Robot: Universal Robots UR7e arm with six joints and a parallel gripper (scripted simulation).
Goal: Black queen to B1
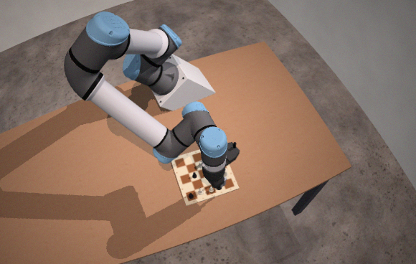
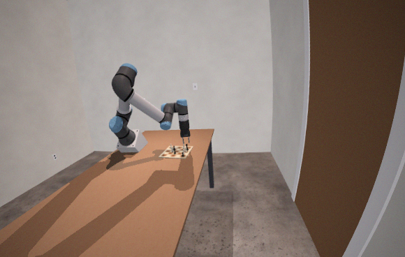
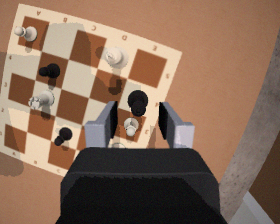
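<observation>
The black queen lies 50 mm below my hand. Also, from my hand: chessboard: 80 mm below, 80 mm behind, 30 mm to the right.
</observation>
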